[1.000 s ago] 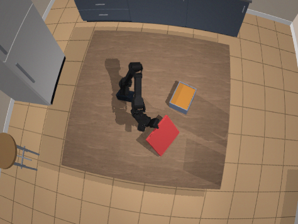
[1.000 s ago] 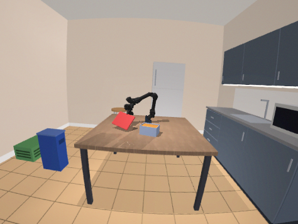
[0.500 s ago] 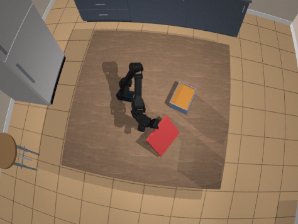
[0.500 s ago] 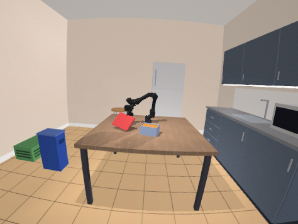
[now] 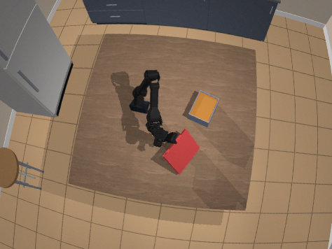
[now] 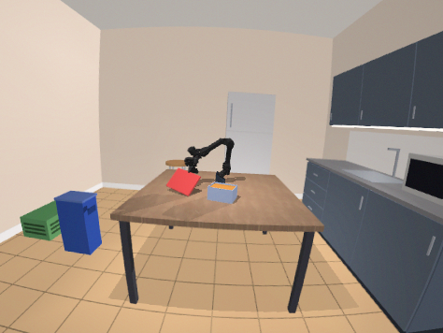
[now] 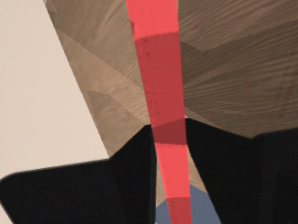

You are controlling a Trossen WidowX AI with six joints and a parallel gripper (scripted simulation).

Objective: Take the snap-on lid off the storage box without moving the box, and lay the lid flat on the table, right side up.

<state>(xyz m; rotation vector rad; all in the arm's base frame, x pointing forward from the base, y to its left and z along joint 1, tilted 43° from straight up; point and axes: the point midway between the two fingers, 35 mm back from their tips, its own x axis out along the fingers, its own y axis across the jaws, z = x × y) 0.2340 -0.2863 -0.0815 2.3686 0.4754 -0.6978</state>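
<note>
My gripper tip is now 50 mm short of the red lid, 40 mm to the left of it and 60 mm above it. Round my gripper tip: storage box: 170 mm ahead, 270 mm to the left, 90 mm below.
</note>
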